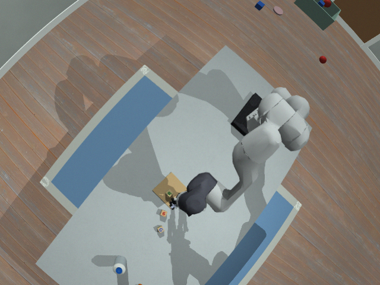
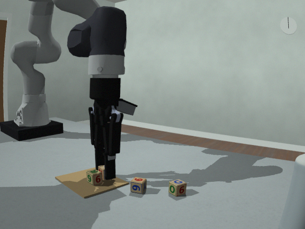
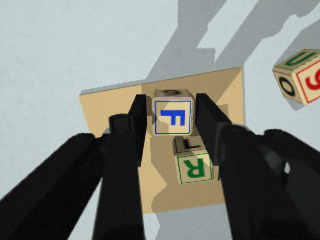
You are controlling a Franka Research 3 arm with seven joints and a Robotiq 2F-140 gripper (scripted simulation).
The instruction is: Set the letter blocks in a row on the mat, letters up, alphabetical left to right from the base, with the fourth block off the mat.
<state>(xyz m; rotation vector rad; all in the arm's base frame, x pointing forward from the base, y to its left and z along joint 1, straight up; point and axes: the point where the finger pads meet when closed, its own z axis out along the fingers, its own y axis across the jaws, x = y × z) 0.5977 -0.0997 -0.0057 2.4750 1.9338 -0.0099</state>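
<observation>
Now: the block 2 cm below my hand. Round my hand: tan mat (1 cm behind, 5 cm to the right, 4 cm below).
</observation>
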